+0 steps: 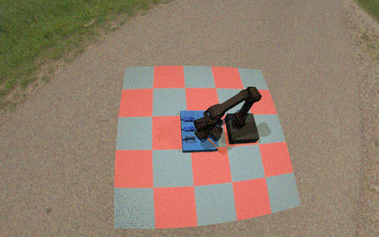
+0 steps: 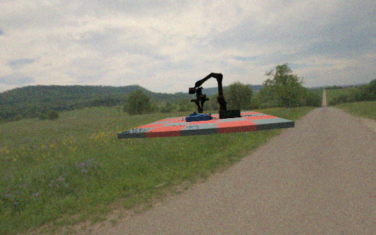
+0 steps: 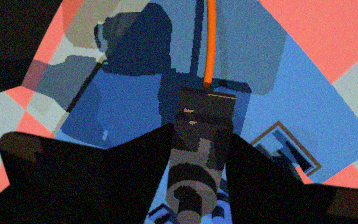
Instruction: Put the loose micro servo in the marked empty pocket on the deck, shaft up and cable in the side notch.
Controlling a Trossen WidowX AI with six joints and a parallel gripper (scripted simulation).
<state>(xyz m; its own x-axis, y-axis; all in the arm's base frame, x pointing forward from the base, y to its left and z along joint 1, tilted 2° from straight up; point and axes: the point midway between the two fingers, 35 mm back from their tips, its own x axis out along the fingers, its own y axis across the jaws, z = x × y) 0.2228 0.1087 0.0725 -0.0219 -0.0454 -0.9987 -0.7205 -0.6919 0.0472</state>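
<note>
Now: the deck 100 mm below my gripper tip and 70 mm to the right of it.
</note>
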